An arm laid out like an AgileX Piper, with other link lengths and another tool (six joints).
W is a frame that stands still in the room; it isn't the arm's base.
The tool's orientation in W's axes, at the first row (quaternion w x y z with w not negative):
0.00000, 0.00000, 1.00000, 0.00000
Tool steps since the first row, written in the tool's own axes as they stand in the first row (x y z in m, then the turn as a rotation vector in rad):
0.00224, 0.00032, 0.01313, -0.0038, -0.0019, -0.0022
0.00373, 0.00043, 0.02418, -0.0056, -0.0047, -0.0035
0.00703, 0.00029, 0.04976, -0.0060, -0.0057, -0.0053
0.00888, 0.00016, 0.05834, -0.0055, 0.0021, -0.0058
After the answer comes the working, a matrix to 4 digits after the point.
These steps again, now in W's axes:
-0.00224, 0.00032, -0.01313, 0.0038, -0.0019, 0.0022
-0.00373, 0.00043, -0.02418, 0.0056, -0.0047, 0.0035
-0.00703, 0.00029, -0.04976, 0.0060, -0.0057, 0.0053
-0.00888, 0.00016, -0.05834, 0.0055, 0.0021, 0.0058

The tool's axes in the first row as the columns of a matrix, in W's axes (rounded; the answer above uses it unrounded):
-1.0000, 0.0000, 0.0000
0.0000, 1.0000, 0.0000
0.0000, 0.0000, -1.0000

